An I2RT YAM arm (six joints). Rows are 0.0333 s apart.
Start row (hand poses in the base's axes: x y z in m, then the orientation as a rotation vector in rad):
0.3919, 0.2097, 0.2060, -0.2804, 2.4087, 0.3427
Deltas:
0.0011, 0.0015, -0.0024, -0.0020, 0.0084, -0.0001
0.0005, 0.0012, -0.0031, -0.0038, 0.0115, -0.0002
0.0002, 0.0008, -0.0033, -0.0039, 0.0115, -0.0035
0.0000, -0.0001, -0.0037, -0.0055, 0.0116, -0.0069
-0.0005, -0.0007, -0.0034, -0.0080, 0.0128, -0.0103
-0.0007, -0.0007, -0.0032, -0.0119, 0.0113, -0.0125
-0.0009, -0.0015, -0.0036, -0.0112, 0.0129, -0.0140
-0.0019, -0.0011, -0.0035, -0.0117, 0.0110, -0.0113
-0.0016, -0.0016, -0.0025, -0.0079, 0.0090, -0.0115
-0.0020, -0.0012, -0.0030, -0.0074, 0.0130, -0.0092
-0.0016, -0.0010, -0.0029, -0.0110, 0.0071, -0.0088
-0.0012, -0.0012, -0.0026, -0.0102, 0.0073, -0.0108
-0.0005, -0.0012, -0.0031, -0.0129, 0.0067, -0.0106
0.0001, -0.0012, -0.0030, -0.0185, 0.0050, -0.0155
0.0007, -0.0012, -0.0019, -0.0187, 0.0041, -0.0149
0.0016, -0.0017, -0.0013, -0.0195, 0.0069, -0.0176
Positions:
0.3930, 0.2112, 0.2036, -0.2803, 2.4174, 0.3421
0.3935, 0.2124, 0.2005, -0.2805, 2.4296, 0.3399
0.3937, 0.2132, 0.1972, -0.2767, 2.4420, 0.3361
0.3937, 0.2131, 0.1935, -0.2694, 2.4551, 0.3289
0.3932, 0.2124, 0.1901, -0.2587, 2.4701, 0.3174
0.3925, 0.2117, 0.1869, -0.2470, 2.4845, 0.2997
0.3916, 0.2102, 0.1833, -0.2329, 2.5002, 0.2825
0.3897, 0.2091, 0.1798, -0.2225, 2.5139, 0.2653
0.3881, 0.2075, 0.1773, -0.2104, 2.5248, 0.2523
0.3861, 0.2063, 0.1743, -0.2006, 2.5394, 0.2415
0.3845, 0.2053, 0.1714, -0.1931, 2.5486, 0.2252
0.3833, 0.2041, 0.1688, -0.1827, 2.5579, 0.2092
0.3828, 0.2029, 0.1657, -0.1736, 2.5668, 0.1896
0.3829, 0.2017, 0.1627, -0.1603, 2.5748, 0.1607
0.3836, 0.2005, 0.1608, -0.1478, 2.5816, 0.1316
0.3852, 0.1988, 0.1595, -0.1320, 2.5910, 0.1006

